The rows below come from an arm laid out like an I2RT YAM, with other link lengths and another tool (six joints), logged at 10 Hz.
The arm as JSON. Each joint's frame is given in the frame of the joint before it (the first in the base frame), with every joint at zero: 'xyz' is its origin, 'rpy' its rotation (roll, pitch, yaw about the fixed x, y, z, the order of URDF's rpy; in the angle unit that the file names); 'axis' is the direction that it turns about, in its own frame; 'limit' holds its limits. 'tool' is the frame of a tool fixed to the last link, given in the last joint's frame.
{
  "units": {
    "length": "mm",
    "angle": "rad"
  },
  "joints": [
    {
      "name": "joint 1",
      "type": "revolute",
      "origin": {
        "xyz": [
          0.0,
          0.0,
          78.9
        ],
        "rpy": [
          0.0,
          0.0,
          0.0
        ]
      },
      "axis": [
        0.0,
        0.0,
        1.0
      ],
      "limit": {
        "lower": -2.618,
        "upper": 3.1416
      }
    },
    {
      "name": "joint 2",
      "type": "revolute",
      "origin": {
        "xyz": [
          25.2,
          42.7,
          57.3
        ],
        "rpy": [
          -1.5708,
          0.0,
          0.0
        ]
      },
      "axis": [
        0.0,
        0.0,
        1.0
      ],
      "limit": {
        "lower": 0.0,
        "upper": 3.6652
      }
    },
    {
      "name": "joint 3",
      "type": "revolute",
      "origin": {
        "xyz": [
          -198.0,
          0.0,
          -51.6
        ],
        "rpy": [
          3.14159,
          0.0,
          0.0
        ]
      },
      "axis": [
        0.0,
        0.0,
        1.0
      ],
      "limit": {
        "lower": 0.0,
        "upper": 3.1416
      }
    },
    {
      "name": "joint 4",
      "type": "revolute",
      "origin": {
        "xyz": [
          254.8,
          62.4,
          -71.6
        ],
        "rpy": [
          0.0,
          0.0,
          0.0
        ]
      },
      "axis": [
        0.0,
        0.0,
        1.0
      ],
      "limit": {
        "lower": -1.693,
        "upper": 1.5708
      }
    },
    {
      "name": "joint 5",
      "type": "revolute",
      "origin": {
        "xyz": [
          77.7,
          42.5,
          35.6
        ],
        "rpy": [
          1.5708,
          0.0,
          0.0
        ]
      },
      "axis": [
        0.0,
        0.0,
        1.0
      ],
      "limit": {
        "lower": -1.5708,
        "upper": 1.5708
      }
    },
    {
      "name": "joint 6",
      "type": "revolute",
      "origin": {
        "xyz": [
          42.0,
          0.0,
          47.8
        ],
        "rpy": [
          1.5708,
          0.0,
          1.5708
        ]
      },
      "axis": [
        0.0,
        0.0,
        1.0
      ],
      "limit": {
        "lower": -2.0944,
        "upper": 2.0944
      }
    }
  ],
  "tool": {
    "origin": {
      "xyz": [
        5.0,
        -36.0,
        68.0
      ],
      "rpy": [
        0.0,
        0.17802,
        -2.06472
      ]
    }
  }
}
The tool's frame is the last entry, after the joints.
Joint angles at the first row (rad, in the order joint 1, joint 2, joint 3, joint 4, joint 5, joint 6):
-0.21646, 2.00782, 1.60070, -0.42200, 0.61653, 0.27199
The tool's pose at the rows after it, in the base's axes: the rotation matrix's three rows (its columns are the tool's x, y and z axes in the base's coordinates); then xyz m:
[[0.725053 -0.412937 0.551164], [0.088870 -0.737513 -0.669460], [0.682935 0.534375 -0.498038]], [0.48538 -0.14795 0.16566]
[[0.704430 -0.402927 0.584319], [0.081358 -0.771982 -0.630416], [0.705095 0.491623 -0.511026]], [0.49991 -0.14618 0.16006]
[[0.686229 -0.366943 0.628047], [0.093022 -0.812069 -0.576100], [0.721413 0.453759 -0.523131]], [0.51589 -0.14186 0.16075]
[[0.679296 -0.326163 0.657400], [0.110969 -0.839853 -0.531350], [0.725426 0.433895 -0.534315]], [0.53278 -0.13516 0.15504]
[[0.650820 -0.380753 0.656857], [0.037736 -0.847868 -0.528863], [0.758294 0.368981 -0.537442]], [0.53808 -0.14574 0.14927]
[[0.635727 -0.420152 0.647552], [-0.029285 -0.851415 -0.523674], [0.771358 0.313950 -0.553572]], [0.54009 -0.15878 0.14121]
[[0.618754 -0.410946 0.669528], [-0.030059 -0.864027 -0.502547], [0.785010 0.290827 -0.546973]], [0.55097 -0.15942 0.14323]
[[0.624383 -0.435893 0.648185], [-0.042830 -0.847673 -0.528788], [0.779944 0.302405 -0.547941]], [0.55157 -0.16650 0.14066]
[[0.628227 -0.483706 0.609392], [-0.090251 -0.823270 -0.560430], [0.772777 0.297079 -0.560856]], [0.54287 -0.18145 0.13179]
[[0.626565 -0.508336 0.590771], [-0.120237 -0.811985 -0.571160], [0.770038 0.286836 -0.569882]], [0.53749 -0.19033 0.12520]
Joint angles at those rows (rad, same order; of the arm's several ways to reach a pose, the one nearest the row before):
-0.19660, 2.07996, 1.67524, -0.44434, 0.61963, 0.33608
-0.19595, 2.13823, 1.74105, -0.44055, 0.56454, 0.34641
-0.19382, 2.18898, 1.82059, -0.45155, 0.49711, 0.33254
-0.18414, 2.26244, 1.91149, -0.46367, 0.45225, 0.31668
-0.20241, 2.31475, 1.97320, -0.47242, 0.42205, 0.38762
-0.22729, 2.36160, 2.02745, -0.49345, 0.38855, 0.44160
-0.22895, 2.41287, 2.10978, -0.50593, 0.35952, 0.44087
-0.23596, 2.44899, 2.15843, -0.52898, 0.38477, 0.45241
-0.26034, 2.45579, 2.14652, -0.53682, 0.40258, 0.48827
-0.27691, 2.45701, 2.13059, -0.53345, 0.40238, 0.50906

